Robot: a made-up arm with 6 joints. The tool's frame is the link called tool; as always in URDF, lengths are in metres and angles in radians. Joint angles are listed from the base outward.
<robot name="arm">
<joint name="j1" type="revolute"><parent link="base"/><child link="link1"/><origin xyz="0.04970 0.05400 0.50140"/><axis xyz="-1 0 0"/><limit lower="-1.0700" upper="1.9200"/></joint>
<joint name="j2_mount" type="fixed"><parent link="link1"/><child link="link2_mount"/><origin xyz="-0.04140 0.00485 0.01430"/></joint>
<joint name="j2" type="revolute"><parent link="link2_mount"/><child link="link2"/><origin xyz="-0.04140 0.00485 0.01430"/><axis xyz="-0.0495 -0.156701 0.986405"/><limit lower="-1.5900" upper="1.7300"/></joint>
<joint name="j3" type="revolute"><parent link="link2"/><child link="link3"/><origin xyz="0.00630 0.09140 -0.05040"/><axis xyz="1 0 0"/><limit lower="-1.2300" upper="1.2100"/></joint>
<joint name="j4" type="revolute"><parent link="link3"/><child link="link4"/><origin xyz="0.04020 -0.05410 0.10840"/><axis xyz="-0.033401 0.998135 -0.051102"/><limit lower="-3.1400" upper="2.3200"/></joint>
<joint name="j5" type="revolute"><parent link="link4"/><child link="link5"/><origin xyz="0.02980 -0.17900 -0.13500"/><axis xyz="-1 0 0"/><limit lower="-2.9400" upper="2.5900"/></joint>
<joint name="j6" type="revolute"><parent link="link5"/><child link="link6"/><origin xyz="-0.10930 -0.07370 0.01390"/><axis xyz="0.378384 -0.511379 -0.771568"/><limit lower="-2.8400" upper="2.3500"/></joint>
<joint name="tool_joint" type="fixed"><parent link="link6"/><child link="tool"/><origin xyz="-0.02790 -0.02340 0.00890"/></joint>
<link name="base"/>
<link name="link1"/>
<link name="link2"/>
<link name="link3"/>
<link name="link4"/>
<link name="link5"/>
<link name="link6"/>
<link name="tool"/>
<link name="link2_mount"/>
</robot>
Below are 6 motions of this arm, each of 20 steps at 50 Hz.
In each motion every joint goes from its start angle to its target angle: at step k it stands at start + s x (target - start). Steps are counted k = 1, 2, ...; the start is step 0. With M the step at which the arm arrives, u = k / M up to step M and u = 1 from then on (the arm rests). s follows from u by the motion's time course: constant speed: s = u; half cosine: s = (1 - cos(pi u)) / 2; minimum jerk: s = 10 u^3 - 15 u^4 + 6 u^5.
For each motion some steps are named. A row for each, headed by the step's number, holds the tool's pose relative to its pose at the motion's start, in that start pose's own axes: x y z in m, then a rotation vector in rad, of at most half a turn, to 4 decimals.
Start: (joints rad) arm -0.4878 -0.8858 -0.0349 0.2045 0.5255 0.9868
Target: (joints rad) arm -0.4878 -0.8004 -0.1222 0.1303 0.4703 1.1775
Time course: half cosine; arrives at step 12
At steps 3, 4, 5, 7, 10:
3: 0.0030 0.0016 -0.0008 0.0191 -0.0283 -0.0138
4: 0.0052 0.0028 -0.0013 0.0331 -0.0482 -0.0234
5: 0.0077 0.0042 -0.0019 0.0497 -0.0711 -0.0346
7: 0.0132 0.0074 -0.0032 0.0869 -0.1195 -0.0582
10: 0.0198 0.0115 -0.0046 0.1331 -0.1747 -0.0854

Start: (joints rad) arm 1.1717 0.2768 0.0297 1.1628 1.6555 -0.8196
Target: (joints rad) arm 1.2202 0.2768 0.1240 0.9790 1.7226 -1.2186
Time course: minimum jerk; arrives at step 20
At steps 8, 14, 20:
8: 0.0117 -0.0012 0.0075 -0.0358 0.0735 0.0417
14: 0.0313 -0.0036 0.0196 -0.0813 0.1973 0.1147
20: 0.0376 -0.0046 0.0234 -0.0922 0.2367 0.1390

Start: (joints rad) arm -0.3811 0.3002 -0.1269 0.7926 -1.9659 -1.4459
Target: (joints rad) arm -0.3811 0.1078 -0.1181 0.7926 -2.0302 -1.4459
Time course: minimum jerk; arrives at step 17
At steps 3, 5, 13, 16, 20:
3: -0.0001 0.0006 -0.0019 -0.0007 -0.0099 -0.0021
5: -0.0002 0.0022 -0.0071 -0.0028 -0.0370 -0.0077
13: 0.0026 0.0120 -0.0413 -0.0191 -0.2174 -0.0433
16: 0.0033 0.0131 -0.0452 -0.0213 -0.2381 -0.0472
20: 0.0033 0.0131 -0.0452 -0.0214 -0.2385 -0.0473

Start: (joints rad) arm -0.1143 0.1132 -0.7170 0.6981 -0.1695 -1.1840
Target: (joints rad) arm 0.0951 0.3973 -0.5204 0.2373 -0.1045 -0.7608
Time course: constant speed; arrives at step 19
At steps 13, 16, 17, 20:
13: 0.0357 -0.0576 0.0088 -0.3195 -0.3408 -0.3077
16: 0.0438 -0.0720 0.0156 -0.3882 -0.4319 -0.3553
17: 0.0466 -0.0768 0.0182 -0.4104 -0.4631 -0.3690
20: 0.0522 -0.0864 0.0241 -0.4538 -0.5270 -0.3932

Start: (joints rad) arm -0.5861 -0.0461 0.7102 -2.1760 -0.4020 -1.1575
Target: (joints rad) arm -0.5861 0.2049 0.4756 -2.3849 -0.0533 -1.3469
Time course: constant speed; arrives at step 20
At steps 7, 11, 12, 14, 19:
7: 0.0374 0.0027 -0.0109 -0.0583 0.0276 0.0610
11: 0.0597 0.0063 -0.0160 -0.0915 0.0399 0.0891
12: 0.0653 0.0074 -0.0171 -0.0997 0.0426 0.0953
14: 0.0766 0.0099 -0.0191 -0.1160 0.0477 0.1067
19: 0.1052 0.0175 -0.0227 -0.1554 0.0590 0.1294

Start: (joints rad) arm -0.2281 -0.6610 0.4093 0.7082 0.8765 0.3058
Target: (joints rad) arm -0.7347 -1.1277 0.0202 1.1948 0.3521 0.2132
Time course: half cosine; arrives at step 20
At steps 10, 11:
10: -0.0547 -0.0168 0.0369 0.3270 0.5347 0.0561
11: -0.0610 -0.0211 0.0454 0.3763 0.6243 0.0638

